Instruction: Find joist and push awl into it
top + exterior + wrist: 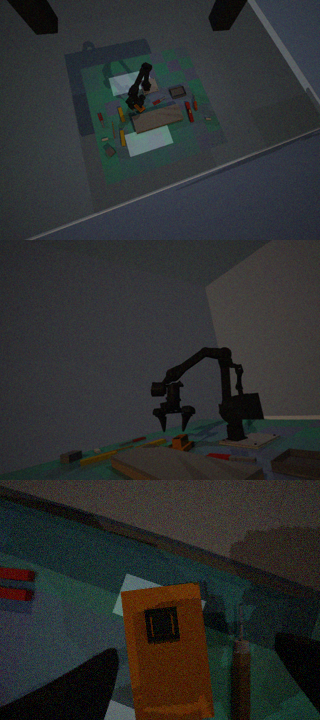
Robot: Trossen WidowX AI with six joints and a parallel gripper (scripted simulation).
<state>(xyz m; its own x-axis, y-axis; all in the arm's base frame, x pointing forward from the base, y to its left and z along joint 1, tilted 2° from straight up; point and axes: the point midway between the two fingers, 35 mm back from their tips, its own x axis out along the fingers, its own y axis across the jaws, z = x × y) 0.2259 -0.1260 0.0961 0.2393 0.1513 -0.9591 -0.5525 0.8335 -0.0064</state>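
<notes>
Now: gripper tip 1 cm past the stud finder, 1 cm to the right of it and 4 cm above it. Round my gripper tip: pencil (18 cm ahead, 29 cm to the right, 8 cm below); grey tray (14 cm behind, 47 cm to the left, 7 cm below); brown-handled awl (6 cm to the right, 7 cm below).
</notes>
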